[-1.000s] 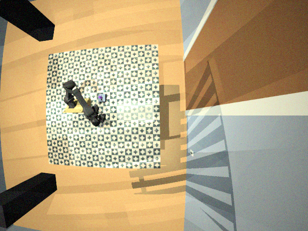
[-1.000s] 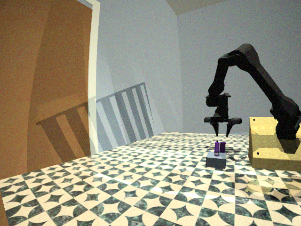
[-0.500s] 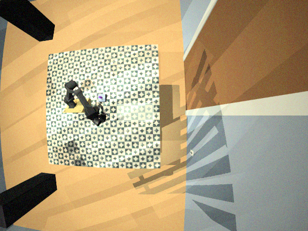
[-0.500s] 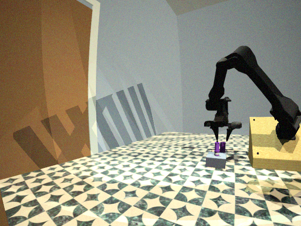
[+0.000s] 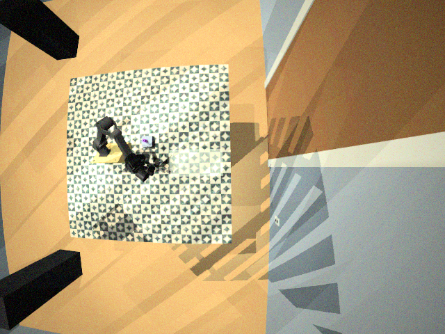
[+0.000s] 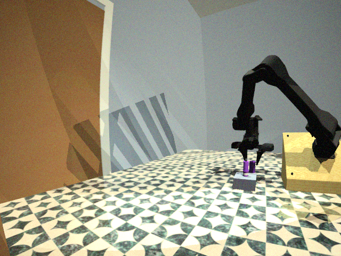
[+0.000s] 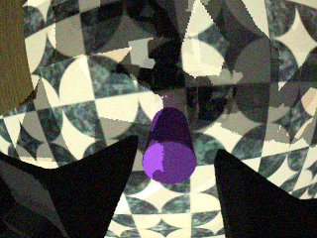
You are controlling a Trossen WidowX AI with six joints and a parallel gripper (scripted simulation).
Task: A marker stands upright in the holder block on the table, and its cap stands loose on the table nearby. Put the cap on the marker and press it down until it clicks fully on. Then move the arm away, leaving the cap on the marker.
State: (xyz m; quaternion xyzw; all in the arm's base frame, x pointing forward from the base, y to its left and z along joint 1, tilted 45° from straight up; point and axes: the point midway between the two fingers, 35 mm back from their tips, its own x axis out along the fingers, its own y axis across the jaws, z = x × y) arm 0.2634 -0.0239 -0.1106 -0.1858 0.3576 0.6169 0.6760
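Now: the purple cap 1 cm below my gripper tip and 1 cm behind it. Also, from my gripper tip: grey holder block 18 cm to the left, 2 cm below.
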